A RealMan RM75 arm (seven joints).
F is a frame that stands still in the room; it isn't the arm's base.
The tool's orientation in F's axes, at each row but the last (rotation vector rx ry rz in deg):
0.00, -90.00, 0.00
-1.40, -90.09, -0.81
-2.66, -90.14, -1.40
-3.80, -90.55, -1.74
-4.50, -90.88, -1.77
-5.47, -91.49, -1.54
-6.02, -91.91, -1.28
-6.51, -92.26, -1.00
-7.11, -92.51, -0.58
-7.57, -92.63, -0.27
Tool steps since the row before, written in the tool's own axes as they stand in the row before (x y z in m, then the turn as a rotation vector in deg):
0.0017, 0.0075, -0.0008, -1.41, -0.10, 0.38
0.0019, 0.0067, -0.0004, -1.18, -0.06, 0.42
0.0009, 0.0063, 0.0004, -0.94, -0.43, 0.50
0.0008, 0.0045, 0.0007, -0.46, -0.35, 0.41
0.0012, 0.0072, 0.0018, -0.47, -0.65, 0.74
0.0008, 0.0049, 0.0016, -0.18, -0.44, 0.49
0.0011, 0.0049, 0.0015, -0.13, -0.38, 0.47
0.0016, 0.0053, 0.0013, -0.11, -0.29, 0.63
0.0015, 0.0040, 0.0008, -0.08, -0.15, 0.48
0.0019, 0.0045, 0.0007, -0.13, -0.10, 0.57
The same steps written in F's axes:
0.0008, 0.0075, 0.0017, -0.38, -0.10, -1.41
0.0006, 0.0067, 0.0019, -0.42, -0.06, -1.18
-0.0001, 0.0063, 0.0008, -0.52, -0.42, -0.94
-0.0004, 0.0046, 0.0007, -0.43, -0.33, -0.46
-0.0013, 0.0073, 0.0010, -0.78, -0.61, -0.46
-0.0012, 0.0050, 0.0005, -0.52, -0.41, -0.18
-0.0011, 0.0051, 0.0008, -0.49, -0.35, -0.13
-0.0009, 0.0055, 0.0012, -0.65, -0.24, -0.12
-0.0005, 0.0042, 0.0012, -0.49, -0.12, -0.09
-0.0004, 0.0047, 0.0015, -0.57, -0.06, -0.15

